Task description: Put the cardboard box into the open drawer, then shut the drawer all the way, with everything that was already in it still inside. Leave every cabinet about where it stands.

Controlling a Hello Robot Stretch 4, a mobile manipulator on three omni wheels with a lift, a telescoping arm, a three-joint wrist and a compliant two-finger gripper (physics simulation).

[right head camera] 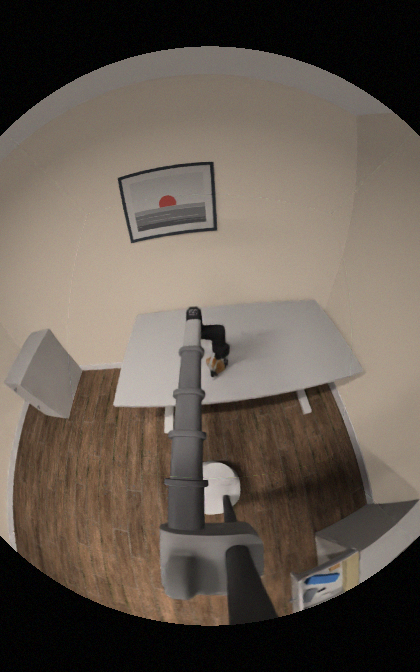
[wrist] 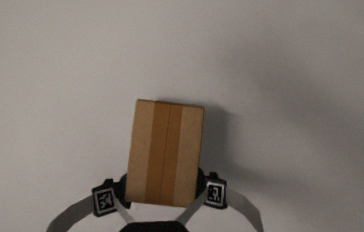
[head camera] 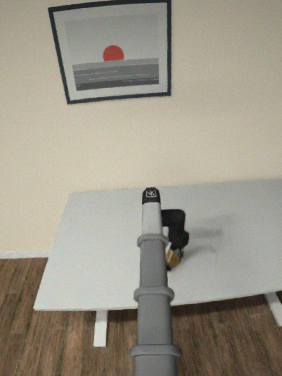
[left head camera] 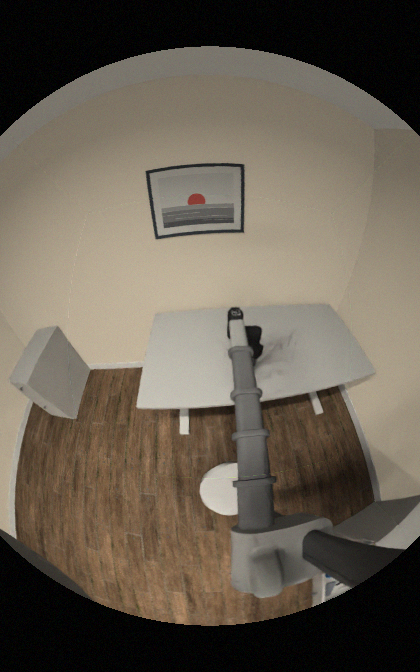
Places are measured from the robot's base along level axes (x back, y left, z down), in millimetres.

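Where they show: end effector, tool point: [wrist: 161,185] [head camera: 173,263].
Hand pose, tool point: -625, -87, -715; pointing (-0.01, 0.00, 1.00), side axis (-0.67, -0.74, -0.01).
After its pixels a point has its place, as x, y, z.
The cardboard box [head camera: 173,257] @(-631, -88, -752) [right head camera: 216,363] [wrist: 165,150] @(-657, -66, -750), brown with an orange tape band, is at the white table top [head camera: 100,240] @(-780, 262, -692) [left head camera: 190,360] [right head camera: 280,340]; I cannot tell whether it touches the table. My gripper [wrist: 162,190] @(-625, -87, -715) [right head camera: 220,368] is shut on the box, with a fingertip against each long side near its close end. In the left head camera view the arm hides the box. The open drawer [right head camera: 296,591] [left head camera: 317,590] shows at the lower right, holding a blue item [right head camera: 322,579], a small orange item [right head camera: 334,567] and grey items.
The drawer's cabinet [right head camera: 370,525] has a grey top and stands at the lower right. Another pale cabinet [left head camera: 57,375] [right head camera: 52,377] stands at the left by the wall. A round white stool or disc [left head camera: 217,490] [right head camera: 221,485] is below the arm, in front of the table.
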